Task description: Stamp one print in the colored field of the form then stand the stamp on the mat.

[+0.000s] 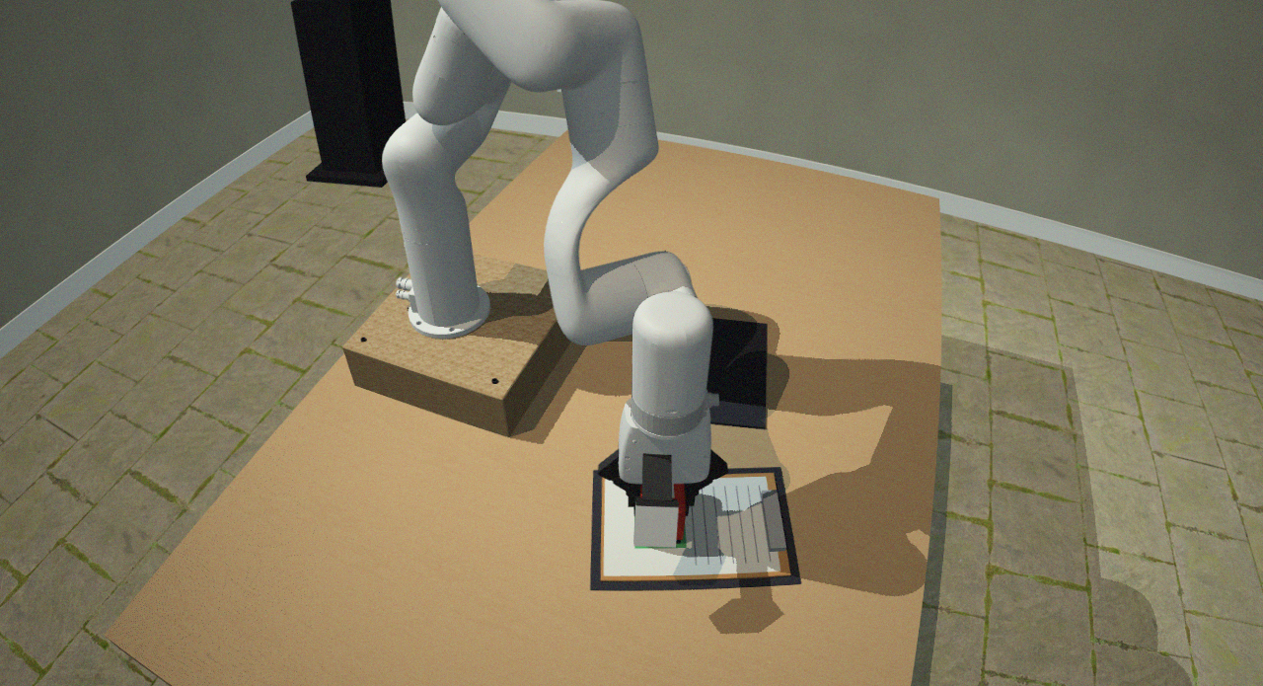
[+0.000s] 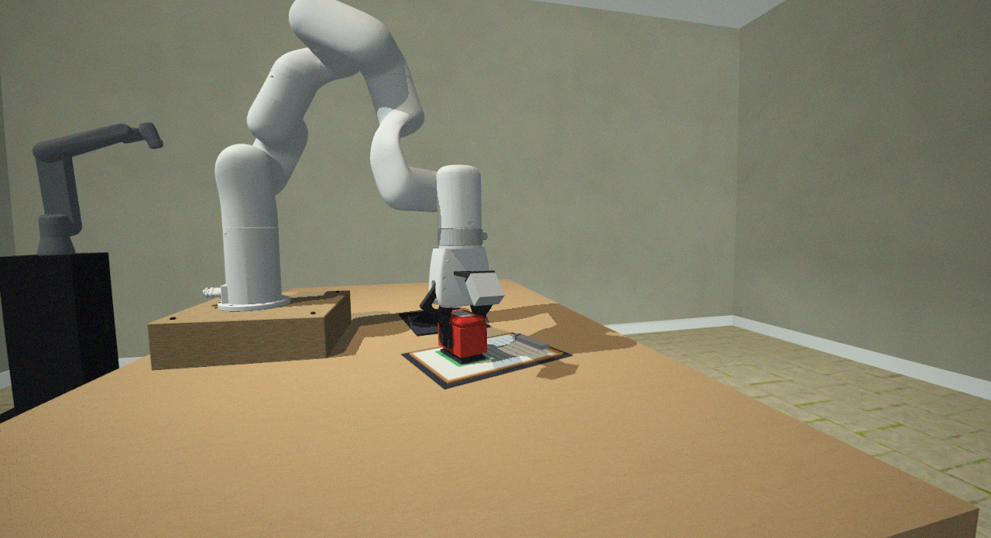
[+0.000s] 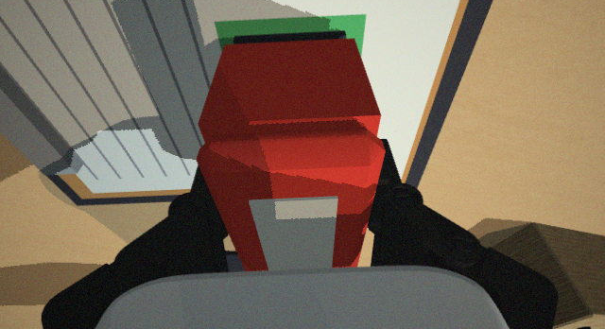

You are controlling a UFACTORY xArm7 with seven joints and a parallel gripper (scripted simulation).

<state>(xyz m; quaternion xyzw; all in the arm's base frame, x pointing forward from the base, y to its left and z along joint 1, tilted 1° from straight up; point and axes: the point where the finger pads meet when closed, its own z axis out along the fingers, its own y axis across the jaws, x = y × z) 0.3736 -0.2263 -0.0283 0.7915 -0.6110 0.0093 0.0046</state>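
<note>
The red stamp is right at my hand. Round my hand: dark mat: 10 mm ahead, 290 mm to the left, 40 mm below.
</note>
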